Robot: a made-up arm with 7 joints. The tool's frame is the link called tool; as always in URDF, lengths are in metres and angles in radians.
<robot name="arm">
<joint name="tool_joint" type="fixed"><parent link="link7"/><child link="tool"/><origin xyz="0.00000 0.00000 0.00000" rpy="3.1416 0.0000 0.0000"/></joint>
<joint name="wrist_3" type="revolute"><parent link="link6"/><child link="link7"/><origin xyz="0.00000 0.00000 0.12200" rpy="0.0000 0.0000 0.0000"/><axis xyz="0 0 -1"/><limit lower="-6.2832" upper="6.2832"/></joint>
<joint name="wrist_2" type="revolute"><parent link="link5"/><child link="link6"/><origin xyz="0.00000 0.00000 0.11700" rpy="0.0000 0.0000 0.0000"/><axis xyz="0 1 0"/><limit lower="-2.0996" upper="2.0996"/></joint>
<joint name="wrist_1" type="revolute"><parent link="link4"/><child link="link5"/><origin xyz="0.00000 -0.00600 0.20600" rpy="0.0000 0.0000 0.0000"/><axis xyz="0 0 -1"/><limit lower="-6.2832" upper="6.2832"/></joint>
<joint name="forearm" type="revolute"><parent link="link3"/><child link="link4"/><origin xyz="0.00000 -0.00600 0.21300" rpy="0.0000 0.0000 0.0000"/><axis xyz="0 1 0"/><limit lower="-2.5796" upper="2.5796"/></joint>
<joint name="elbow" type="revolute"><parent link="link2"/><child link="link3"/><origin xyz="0.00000 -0.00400 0.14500" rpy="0.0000 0.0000 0.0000"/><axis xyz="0 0 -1"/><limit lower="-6.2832" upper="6.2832"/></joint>
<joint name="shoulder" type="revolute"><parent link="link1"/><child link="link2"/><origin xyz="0.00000 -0.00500 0.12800" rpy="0.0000 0.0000 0.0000"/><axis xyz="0 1 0"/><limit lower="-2.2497" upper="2.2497"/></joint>
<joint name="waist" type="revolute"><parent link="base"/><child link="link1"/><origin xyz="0.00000 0.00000 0.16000" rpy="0.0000 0.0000 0.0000"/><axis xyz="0 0 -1"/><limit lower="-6.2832" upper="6.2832"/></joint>
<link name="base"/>
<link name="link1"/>
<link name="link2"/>
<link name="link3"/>
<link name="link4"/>
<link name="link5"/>
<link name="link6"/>
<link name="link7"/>
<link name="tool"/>
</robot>
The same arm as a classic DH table. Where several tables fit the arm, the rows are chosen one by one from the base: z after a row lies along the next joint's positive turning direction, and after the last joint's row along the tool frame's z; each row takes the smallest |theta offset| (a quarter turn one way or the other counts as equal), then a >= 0, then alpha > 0; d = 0 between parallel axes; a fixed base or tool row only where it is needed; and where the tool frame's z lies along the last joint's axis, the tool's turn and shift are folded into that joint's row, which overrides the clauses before.
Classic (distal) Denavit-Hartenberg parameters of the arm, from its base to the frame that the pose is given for. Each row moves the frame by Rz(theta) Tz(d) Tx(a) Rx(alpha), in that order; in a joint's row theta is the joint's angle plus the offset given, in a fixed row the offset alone. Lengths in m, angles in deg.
base (fixed): a 0  alpha 180  d 0  theta_offset 0
waist: a 0  alpha 90  d -0.288  theta_offset 0
shoulder: a 0  alpha -90  d -0.009  theta_offset 0
elbow: a 0  alpha 90  d -0.358  theta_offset 0
forearm: a 0  alpha -90  d -0.012  theta_offset 0
wrist_1: a 0  alpha 90  d -0.323  theta_offset 0
wrist_2: a 0  alpha -90  d 0  theta_offset 0
wrist_3: a 0  alpha 0  d -0.122  theta_offset 0
Joint limits (deg, base to tool): -360..360 -128.9..128.9 -360..360 -147.8..147.8 -360..360 -120.3..120.3 -360..360

